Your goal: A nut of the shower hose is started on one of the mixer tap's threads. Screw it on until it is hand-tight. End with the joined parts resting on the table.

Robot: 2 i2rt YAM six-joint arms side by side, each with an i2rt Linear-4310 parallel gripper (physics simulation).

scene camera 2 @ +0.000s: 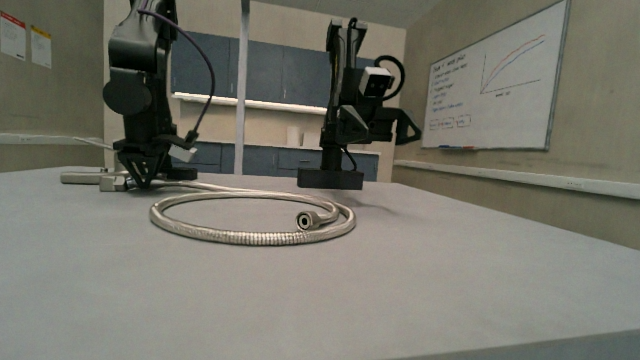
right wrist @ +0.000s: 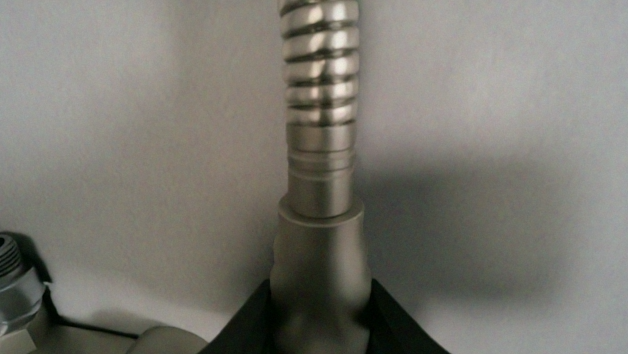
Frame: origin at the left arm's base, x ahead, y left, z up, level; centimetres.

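Where they show: left gripper, fingertip midpoint: [scene camera 2: 395, 134]; right gripper, fingertip midpoint: [scene camera 2: 147, 186] [right wrist: 319, 294]; left arm's base, origin of the base link: [scene camera 2: 330, 173].
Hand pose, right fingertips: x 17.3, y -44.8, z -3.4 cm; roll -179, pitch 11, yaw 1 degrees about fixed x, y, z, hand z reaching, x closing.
Observation:
Each offset is from my right fingertips to the top centre of the thing. "spot": to the spot under its first point. Level surfaces: height alone.
The mixer tap @(spot: dx -4.7, dy -14.8, dz +0.6 cm) [scene camera 2: 80, 177] lies on the table at the far left in scene camera 2. In the right wrist view part of the tap @(spot: dx -6.3, dy -4.1, dz -0.3 cm) [right wrist: 167, 342] shows at the bottom left, with a bare threaded outlet @(spot: dx -12.4, dy -0.6, dz +0.0 cm) [right wrist: 11, 255]. The hose nut @(dx +0.2, dy +1.3, dz +2.3 cm) [right wrist: 320, 260] is on the near end of the shower hose [right wrist: 320, 70] [scene camera 2: 250, 238]; its joint with the tap is hidden. My right gripper [right wrist: 319, 294] [scene camera 2: 144, 186] is shut on this nut. The hose's other end nut @(dx +26.6, dy +29.7, dz +1.9 cm) [scene camera 2: 306, 220] lies free by the coil. My left gripper [scene camera 2: 382, 132] is open and empty, raised above the table.
The hose lies coiled on the grey table @(dz -1.0 cm) [scene camera 2: 320, 300], in front of both arms. The black base @(dx -17.3, dy +44.8, dz +3.4 cm) [scene camera 2: 330, 179] of the left arm stands at the table's back. Blue cabinets [scene camera 2: 285, 70] and a whiteboard [scene camera 2: 500, 85] are behind.

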